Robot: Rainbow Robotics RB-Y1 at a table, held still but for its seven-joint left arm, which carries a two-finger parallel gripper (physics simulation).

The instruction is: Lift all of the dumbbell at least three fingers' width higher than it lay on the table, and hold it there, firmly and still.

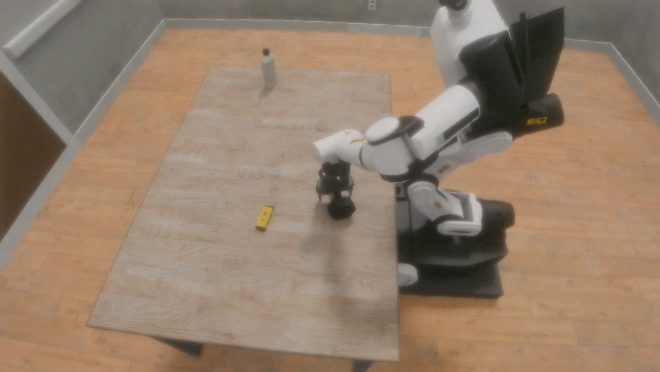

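A black dumbbell [342, 207] is near the robot's side of the table [280, 280]. Its near head, with flat faces, shows below the gripper. Its handle and far head are mostly hidden by the gripper. My gripper [335, 196] points down over the dumbbell from behind the near head. Its two fingers stand wide apart, one on the left and one on the right of the handle area, so it looks open. The dumbbell seems to rest on the table top; any small gap under it cannot be made out.
A yellow box [264, 218] with dark marks lies on the table to the left of the dumbbell. A grey bottle [269, 71] with a dark cap stands near the table's far edge. The robot's body is beyond the table's right edge.
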